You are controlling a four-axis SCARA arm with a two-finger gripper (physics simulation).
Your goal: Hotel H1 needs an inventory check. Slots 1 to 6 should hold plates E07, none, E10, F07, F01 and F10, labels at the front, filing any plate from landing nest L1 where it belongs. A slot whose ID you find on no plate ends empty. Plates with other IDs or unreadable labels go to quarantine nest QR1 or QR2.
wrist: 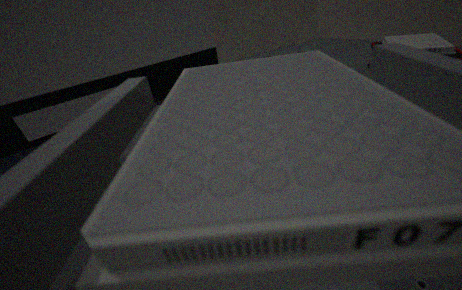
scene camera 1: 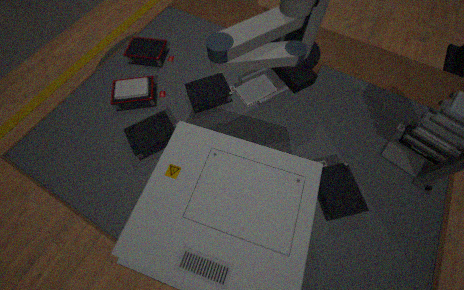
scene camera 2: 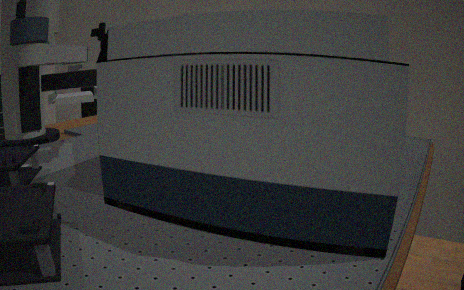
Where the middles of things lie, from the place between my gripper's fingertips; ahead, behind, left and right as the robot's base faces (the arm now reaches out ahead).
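Landing nest L1 (scene camera 1: 152,131): my hand is 27 cm short of it, 26 cm to the left of it and 9 cm above it. Hotel base (scene camera 1: 396,154), from my hand: 60 cm to the left, 14 cm behind, 13 cm below.
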